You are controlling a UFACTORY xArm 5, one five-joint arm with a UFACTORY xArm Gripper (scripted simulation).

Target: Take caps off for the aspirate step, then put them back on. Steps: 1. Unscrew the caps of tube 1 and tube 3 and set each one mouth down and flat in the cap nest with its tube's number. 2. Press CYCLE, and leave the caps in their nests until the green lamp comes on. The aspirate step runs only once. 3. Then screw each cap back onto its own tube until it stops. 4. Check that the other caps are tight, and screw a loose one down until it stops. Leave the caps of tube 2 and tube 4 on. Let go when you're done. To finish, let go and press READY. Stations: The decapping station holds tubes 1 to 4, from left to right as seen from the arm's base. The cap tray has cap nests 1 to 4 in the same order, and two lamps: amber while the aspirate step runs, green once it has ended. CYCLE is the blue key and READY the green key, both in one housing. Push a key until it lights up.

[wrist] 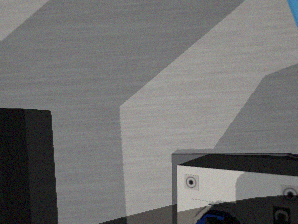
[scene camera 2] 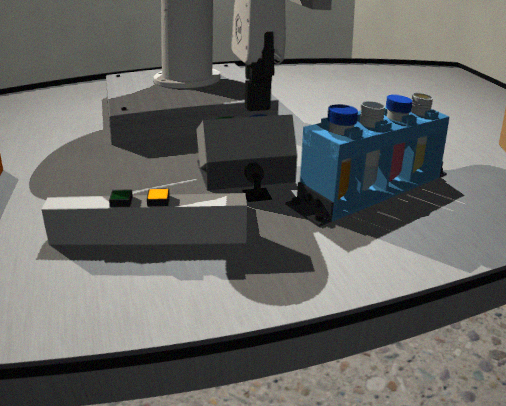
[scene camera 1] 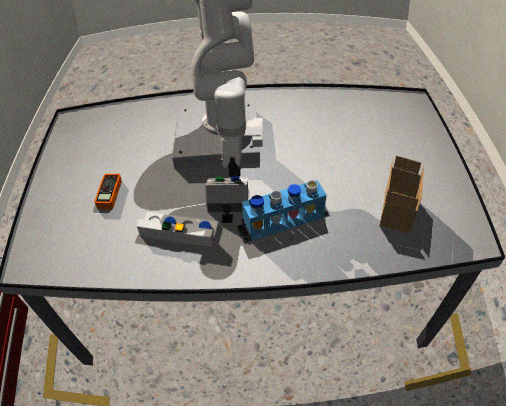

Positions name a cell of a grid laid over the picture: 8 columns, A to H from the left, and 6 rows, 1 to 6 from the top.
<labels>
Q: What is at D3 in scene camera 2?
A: A grey key housing.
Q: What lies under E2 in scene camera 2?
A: The gripper.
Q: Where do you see a grey key housing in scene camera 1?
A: D3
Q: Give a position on a cardboard box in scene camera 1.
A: G4
</labels>
